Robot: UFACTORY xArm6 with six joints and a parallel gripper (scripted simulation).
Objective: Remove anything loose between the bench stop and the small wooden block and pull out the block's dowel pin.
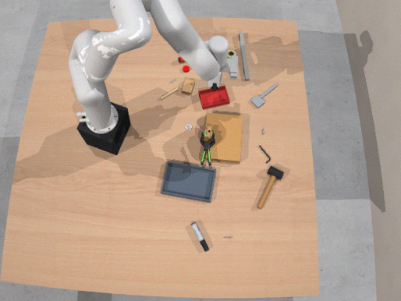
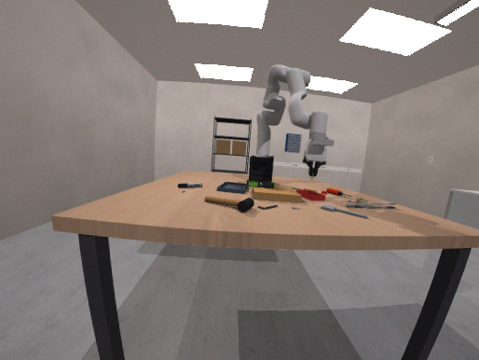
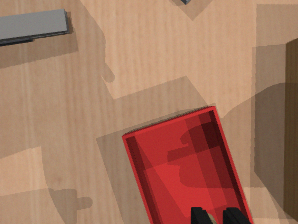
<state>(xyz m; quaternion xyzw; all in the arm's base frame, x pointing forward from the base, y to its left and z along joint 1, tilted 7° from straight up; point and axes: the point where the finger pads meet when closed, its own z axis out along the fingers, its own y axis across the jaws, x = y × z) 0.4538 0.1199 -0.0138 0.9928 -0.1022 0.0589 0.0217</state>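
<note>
Right now my hand is 12 cm above the red tray. Also, from my hand: small wooden block (4 cm behind, 17 cm to the right, 8 cm below); red cap (11 cm behind, 17 cm to the left, 12 cm below); dowel pin (2 cm below).
</note>
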